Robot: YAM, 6 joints.
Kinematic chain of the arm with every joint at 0, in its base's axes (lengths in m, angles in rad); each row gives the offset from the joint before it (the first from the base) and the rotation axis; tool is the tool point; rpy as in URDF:
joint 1: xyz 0 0 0.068 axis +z
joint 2: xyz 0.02 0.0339 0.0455 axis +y
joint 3: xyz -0.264 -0.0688 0 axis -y
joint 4: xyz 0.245 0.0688 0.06 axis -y
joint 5: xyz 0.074 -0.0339 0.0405 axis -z
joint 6: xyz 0.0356 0 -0.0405 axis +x
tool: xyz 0 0 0 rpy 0 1.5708 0
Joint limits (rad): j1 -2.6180..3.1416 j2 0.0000..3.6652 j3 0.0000..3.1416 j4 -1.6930..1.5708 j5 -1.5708..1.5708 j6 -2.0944..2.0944
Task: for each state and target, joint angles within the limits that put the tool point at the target. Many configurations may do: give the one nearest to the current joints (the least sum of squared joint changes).
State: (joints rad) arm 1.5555 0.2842 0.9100 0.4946 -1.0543 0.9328
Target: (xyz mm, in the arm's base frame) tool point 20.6 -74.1 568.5
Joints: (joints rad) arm 2.1673 0.5312 1.3749 0.5586 -0.7622 0.9328
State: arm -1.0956 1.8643 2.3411 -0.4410 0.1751 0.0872
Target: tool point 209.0 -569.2 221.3
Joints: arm -1.2102 2.6432 2.4756 -0.1749 0.1481 0.0872
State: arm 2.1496 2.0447 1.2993 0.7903 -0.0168 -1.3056
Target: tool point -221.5 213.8 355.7
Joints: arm 2.3683 1.3444 0.8774 0.8570 -0.0485 -1.3056
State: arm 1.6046 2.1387 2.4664 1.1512 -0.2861 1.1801
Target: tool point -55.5 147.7 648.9
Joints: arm 1.8488 2.0001 2.8795 1.5708 -0.3689 1.1801
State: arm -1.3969 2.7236 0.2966 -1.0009 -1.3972 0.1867
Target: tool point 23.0 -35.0 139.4
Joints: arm -1.9186 2.8498 0.0092 -1.4954 -1.2298 0.1867
